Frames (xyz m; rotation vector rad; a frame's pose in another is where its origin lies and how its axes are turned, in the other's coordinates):
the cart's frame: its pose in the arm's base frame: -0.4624 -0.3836 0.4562 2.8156 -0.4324 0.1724
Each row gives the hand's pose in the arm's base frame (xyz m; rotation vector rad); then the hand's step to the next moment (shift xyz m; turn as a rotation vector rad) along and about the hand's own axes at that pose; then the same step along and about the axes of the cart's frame.
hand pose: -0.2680 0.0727 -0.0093 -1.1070 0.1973 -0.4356
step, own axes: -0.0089 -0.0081 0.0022 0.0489 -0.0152 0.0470
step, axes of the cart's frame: -0.0082 0.0024 -0.0088 0.0573 -0.0187 -0.0347
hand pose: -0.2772 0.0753 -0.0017 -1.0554 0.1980 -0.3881
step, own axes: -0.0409 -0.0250 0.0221 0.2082 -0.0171 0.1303
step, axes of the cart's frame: -0.0349 -0.0022 -0.0396 0.2287 -0.0624 -0.0664
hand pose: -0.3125 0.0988 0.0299 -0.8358 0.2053 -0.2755
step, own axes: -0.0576 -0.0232 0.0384 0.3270 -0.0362 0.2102
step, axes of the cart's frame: -0.0456 -0.0010 -0.0570 0.3616 -0.0934 -0.1138
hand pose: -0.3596 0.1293 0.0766 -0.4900 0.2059 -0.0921
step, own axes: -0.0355 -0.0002 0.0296 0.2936 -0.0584 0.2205
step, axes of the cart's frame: -0.0266 0.0004 -0.0378 0.3389 -0.0678 -0.1370
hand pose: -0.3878 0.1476 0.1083 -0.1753 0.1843 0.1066
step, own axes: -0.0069 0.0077 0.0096 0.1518 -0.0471 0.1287
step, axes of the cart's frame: -0.0066 -0.0036 -0.0119 0.1861 -0.0193 -0.0825
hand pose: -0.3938 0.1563 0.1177 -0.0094 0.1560 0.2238
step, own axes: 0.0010 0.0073 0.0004 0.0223 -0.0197 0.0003
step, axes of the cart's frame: -0.0025 -0.0065 -0.0025 0.0279 0.0042 0.0093
